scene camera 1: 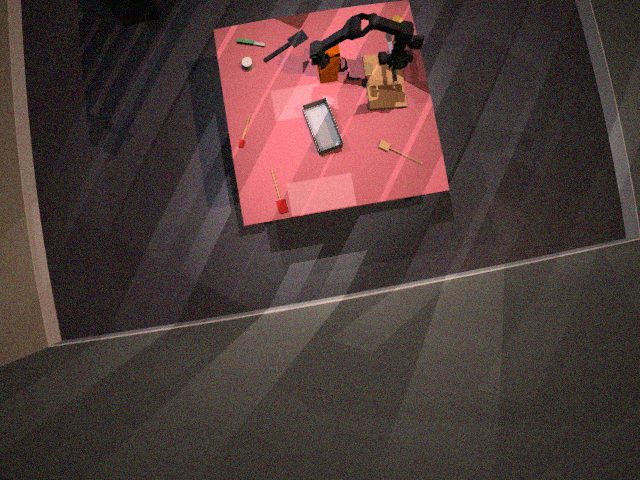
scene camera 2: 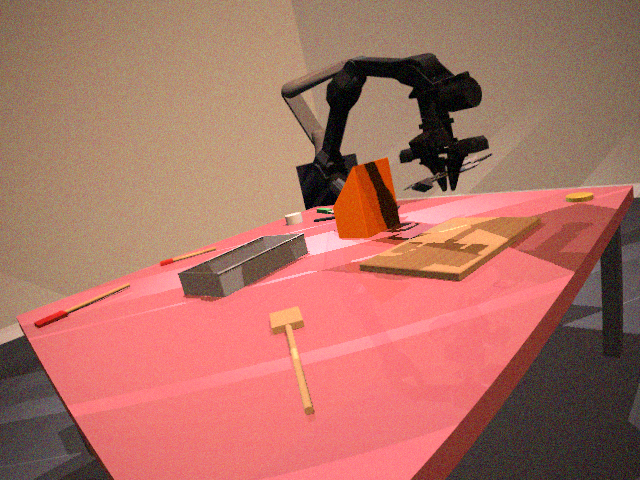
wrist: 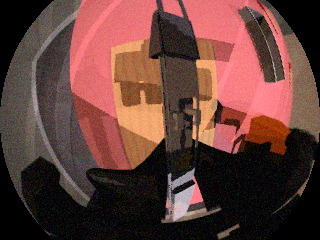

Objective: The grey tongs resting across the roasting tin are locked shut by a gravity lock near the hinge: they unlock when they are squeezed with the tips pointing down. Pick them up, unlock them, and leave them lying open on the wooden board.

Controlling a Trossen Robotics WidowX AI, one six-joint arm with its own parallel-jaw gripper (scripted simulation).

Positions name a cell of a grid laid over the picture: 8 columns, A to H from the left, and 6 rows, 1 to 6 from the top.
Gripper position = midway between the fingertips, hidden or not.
Observation:
In view: my gripper (scene camera 2: F3), a wooden board (scene camera 2: F4) and a grey roasting tin (scene camera 1: E2).
My gripper shows as well in the wrist view (wrist: E4). The wooden board also shows in scene camera 1 (scene camera 1: E1) and in the wrist view (wrist: D3).

